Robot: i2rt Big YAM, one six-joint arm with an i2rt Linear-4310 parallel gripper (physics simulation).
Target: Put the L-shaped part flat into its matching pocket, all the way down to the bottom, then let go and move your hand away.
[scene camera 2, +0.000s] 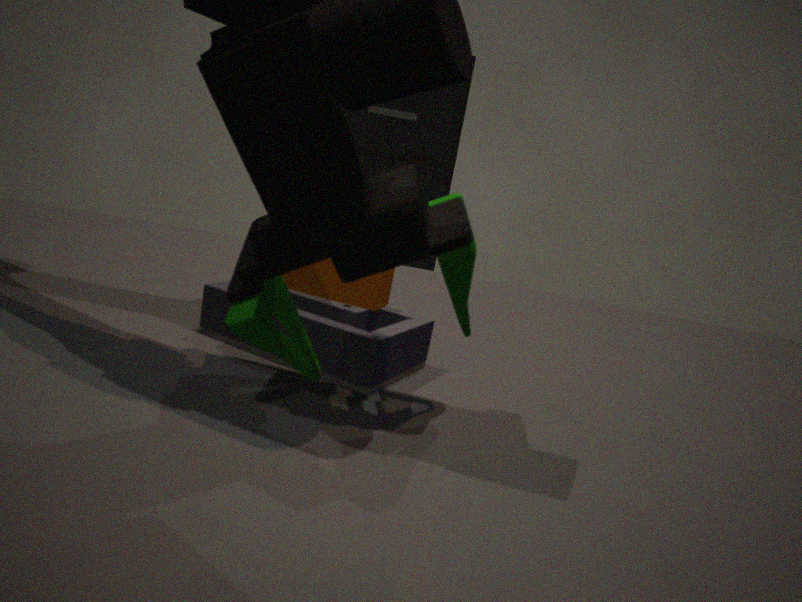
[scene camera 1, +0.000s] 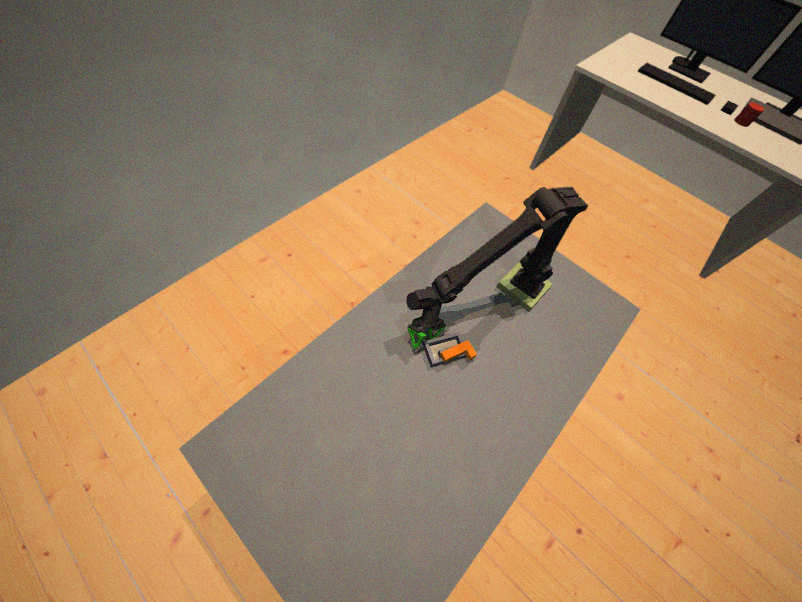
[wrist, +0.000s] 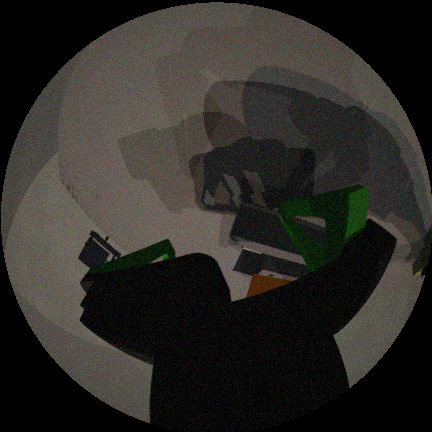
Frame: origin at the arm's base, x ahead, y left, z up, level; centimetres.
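Where they show: gripper, between the fingertips: [scene camera 2: 390,353] [scene camera 1: 422,344] [wrist: 223,228]; arm's base, origin of its link: [scene camera 1: 526,284].
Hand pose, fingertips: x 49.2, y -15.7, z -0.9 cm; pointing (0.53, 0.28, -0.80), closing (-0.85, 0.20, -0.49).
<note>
Things, the pixels of their centre, and the offset from my fingertips. Level surfaces: height alone.
- orange L-shaped part, middle of its body: [scene camera 2: 324,269] [wrist: 287,297] [scene camera 1: 458,354] dy +12.1, dx -4.3, dz +2.3 cm
- dark-walled pocket tray, middle of its body: [scene camera 2: 316,326] [wrist: 290,259] [scene camera 1: 445,349] dy +7.2, dx -4.5, dz -1.0 cm
- grey mat, height of its surface: dz -2.8 cm
The orange L-shaped part [scene camera 1: 456,351] [scene camera 2: 362,288] [wrist: 267,285] lies across the top of the dark-walled pocket tray [scene camera 1: 428,355] [scene camera 2: 349,353] [wrist: 260,227]. It stands higher than the tray's rim, and its short leg reaches out past the tray's right side in scene camera 1. My gripper [scene camera 1: 428,342] [scene camera 2: 392,357] [wrist: 223,228] is open, its green fingers wide apart with nothing between them. It is low at the tray's left edge in scene camera 1, beside the part. The gripper body hides much of the part in scene camera 2 and the wrist view.
The arm's yellow-green base [scene camera 1: 509,289] stands on the grey mat [scene camera 1: 362,466] behind the tray. A white desk [scene camera 1: 686,119] with monitors, keyboards and a red cup [scene camera 1: 748,114] stands far off at the upper right.
</note>
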